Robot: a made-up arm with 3 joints.
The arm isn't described. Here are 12 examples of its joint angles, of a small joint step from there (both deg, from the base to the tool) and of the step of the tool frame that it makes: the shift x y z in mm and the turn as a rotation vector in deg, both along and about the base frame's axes.
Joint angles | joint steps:
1: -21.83 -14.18 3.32 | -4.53 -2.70 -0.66
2: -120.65 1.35 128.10 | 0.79 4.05 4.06
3: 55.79 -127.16 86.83 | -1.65 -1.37 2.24
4: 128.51 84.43 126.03 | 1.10 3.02 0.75
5: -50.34 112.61 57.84 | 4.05 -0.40 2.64
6: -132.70 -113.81 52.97 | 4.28 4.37 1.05
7: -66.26 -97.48 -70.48 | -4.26 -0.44 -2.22
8: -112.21 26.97 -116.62 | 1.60 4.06 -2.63
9: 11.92 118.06 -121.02 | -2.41 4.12 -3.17
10: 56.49 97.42 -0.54 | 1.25 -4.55 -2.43
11: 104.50 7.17 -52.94 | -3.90 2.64 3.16
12: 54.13 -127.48 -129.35 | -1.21 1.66 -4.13
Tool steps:
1: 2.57 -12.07 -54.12 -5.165 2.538 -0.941
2: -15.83 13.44 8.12 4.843 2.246 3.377
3: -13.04 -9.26 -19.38 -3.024 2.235 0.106
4: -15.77 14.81 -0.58 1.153 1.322 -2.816
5: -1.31 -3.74 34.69 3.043 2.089 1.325
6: 34.02 10.52 -39.58 3.891 2.100 3.956
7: -8.00 -31.84 16.45 -3.962 2.208 0.401
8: -2.16 35.22 0.58 -0.701 0.294 4.244
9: -29.90 6.21 -8.29 -0.817 -3.537 -3.460
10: 35.63 -23.49 8.72 1.467 4.503 2.506
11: -1.09 -1.66 10.81 -0.774 0.118 -2.677
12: 11.24 1.31 -24.70 1.256 -3.651 0.636
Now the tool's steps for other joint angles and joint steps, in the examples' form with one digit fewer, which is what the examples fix.
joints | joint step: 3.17 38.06 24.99 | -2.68 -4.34 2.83
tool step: 25.0 13.5 -19.4 -0.39 4.28 1.80
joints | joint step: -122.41 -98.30 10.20 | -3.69 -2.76 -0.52
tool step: -19.4 -17.2 34.1 -3.60 -1.13 -2.57
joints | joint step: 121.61 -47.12 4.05 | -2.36 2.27 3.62
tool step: 15.2 -1.4 -10.8 0.16 3.39 -0.64
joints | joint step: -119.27 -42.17 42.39 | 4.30 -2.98 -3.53
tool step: -6.7 -8.2 -7.2 1.74 0.81 -3.76
